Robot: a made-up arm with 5 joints. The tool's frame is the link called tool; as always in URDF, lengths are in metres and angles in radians. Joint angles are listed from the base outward. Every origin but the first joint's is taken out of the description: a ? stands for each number. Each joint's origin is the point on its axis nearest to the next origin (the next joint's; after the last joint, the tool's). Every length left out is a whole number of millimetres.
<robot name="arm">
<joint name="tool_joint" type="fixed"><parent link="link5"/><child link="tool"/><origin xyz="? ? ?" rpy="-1.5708 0 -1.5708"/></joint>
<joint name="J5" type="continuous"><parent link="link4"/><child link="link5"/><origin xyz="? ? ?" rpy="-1.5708 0 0"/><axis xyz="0 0 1"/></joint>
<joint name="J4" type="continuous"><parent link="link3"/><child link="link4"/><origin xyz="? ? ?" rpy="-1.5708 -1.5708 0"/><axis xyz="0 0 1"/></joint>
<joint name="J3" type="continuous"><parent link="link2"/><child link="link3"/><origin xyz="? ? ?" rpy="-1.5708 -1.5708 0"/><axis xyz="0 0 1"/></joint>
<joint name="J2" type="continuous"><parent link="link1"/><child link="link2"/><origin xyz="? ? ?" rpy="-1.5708 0 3.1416"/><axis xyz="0 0 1"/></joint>
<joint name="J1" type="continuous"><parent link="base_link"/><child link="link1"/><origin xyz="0 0 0.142" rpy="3.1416 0 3.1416"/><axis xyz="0 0 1"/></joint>
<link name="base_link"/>
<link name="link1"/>
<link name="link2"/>
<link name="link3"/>
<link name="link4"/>
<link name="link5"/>
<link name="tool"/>
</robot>
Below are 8 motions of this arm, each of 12 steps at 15 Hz.
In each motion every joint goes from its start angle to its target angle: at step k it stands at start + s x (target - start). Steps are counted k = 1, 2, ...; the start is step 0. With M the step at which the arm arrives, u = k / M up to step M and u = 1 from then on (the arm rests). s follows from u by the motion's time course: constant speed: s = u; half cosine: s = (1 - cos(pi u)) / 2; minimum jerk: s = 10 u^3 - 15 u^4 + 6 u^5.
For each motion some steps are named. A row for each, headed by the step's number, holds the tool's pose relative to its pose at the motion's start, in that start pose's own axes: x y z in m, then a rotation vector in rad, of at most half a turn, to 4 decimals.
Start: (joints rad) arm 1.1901 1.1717 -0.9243 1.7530 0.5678
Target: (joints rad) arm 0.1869 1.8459 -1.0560 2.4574 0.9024
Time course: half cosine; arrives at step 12
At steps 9, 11, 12:
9: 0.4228 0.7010 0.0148 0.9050 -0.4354 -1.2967
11: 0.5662 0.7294 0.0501 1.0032 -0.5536 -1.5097
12: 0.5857 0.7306 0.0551 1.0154 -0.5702 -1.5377

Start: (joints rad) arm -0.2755 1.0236 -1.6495 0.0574 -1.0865
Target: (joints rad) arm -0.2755 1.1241 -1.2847 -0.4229 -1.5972
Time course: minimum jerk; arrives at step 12
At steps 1, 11, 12:
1: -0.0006 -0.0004 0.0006 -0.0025 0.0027 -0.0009
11: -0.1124 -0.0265 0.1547 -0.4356 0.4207 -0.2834
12: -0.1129 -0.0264 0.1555 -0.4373 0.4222 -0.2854

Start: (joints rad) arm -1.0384 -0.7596 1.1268 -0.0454 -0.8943
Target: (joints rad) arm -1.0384 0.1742 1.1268 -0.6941 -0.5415
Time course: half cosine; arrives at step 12
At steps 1, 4, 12:
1: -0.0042 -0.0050 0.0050 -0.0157 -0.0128 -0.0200
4: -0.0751 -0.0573 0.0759 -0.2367 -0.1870 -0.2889
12: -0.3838 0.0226 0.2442 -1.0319 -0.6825 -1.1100

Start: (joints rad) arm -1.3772 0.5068 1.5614 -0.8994 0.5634
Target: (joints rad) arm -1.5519 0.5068 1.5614 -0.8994 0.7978
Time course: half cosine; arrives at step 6
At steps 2, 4, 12:
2: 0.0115 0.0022 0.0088 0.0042 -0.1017 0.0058
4: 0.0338 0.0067 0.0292 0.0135 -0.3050 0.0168
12: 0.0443 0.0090 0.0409 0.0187 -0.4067 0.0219

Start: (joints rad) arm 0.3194 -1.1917 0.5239 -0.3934 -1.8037
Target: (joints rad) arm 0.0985 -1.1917 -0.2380 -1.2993 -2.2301
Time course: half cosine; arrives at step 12
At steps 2, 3, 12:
2: -0.0136 -0.0105 -0.0138 0.0555 0.0533 -0.0610
3: -0.0309 -0.0205 -0.0299 0.1221 0.1187 -0.1322
12: -0.2305 0.0104 -0.1097 0.8927 0.9289 -0.7990

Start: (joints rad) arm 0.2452 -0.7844 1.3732 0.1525 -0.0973
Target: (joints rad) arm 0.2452 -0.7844 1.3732 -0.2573 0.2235
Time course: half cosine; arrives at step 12
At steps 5, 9, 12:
5: 0.0052 -0.0387 0.0388 -0.1518 -0.1187 -0.0058
9: 0.0119 -0.0803 0.0992 -0.3506 -0.2710 0.0139
12: 0.0139 -0.0905 0.1194 -0.4107 -0.3163 0.0259

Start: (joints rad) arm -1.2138 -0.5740 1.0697 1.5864 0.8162
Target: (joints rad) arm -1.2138 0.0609 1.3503 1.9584 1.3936
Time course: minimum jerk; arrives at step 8
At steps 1, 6, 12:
1: 0.0004 -0.0002 0.0001 0.0015 -0.0047 0.0054
6: 0.0154 -0.0316 0.0376 0.0452 -0.2391 0.2519
12: 0.0180 -0.0375 0.0460 0.0441 -0.2670 0.2768

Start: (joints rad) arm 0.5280 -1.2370 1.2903 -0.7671 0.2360
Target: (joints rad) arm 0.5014 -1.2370 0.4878 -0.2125 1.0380
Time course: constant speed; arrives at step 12
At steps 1, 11, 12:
1: -0.0174 0.0112 -0.0122 0.0313 -0.0205 -0.0577
11: -0.1500 0.1540 -0.0711 0.0299 -0.3200 -0.7856
12: -0.1573 0.1682 -0.0727 -0.0069 -0.3562 -0.8633

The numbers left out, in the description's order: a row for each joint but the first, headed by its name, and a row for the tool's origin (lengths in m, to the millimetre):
tool: -0.077 0.042 0
J5: -0.198 0.266 0
J4: -0.1 0.077 0
J3: 0.099 0.023 0
J2: 0.306 0.218 0

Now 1 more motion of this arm.
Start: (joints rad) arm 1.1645 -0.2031 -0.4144 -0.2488 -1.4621
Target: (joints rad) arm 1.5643 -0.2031 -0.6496 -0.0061 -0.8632
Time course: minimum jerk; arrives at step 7
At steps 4, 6, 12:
4: 0.0379 0.1203 -0.0466 0.4288 -0.2809 0.0746
6: 0.0540 0.1977 -0.0466 0.6777 -0.4428 0.0390
12: 0.0550 0.2030 -0.0458 0.6947 -0.4538 0.0345

